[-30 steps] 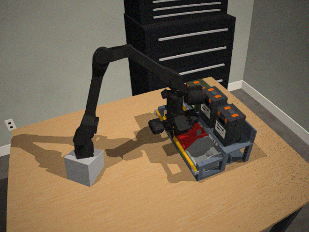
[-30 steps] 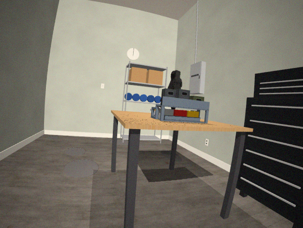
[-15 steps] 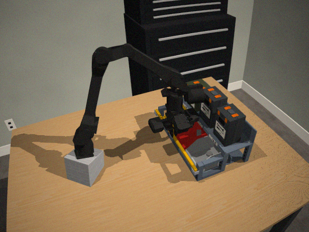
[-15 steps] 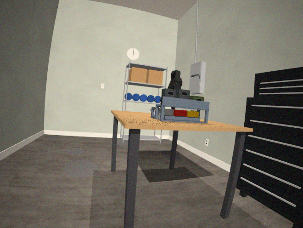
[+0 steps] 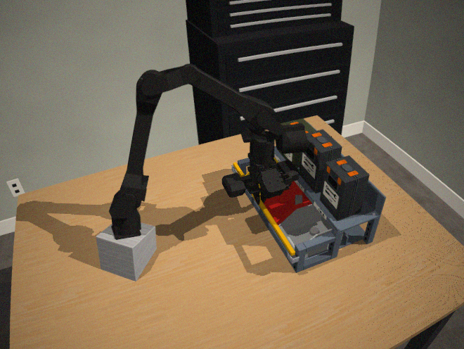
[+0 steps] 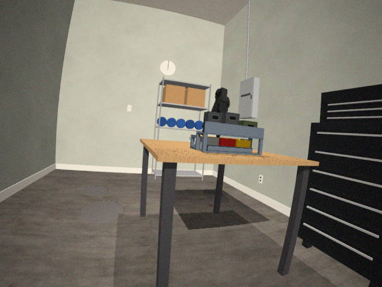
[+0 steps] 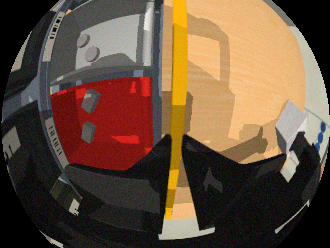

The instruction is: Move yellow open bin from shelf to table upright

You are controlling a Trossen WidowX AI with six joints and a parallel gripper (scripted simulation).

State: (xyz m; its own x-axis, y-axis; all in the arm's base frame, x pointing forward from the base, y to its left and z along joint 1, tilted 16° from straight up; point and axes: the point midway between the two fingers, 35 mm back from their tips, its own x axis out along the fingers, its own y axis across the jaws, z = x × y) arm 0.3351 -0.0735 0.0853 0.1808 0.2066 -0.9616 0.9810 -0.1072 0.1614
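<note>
The red bin lies 9 cm ahead of my hand, 7 cm below it and 1 cm to the right of it. Round my hand: grey bin: 12 cm to the right, 8 cm ahead, 7 cm below; then long yellow strip: 3 cm below; then yellow open bin: 11 cm to the left, 10 cm ahead, 7 cm below.
</note>
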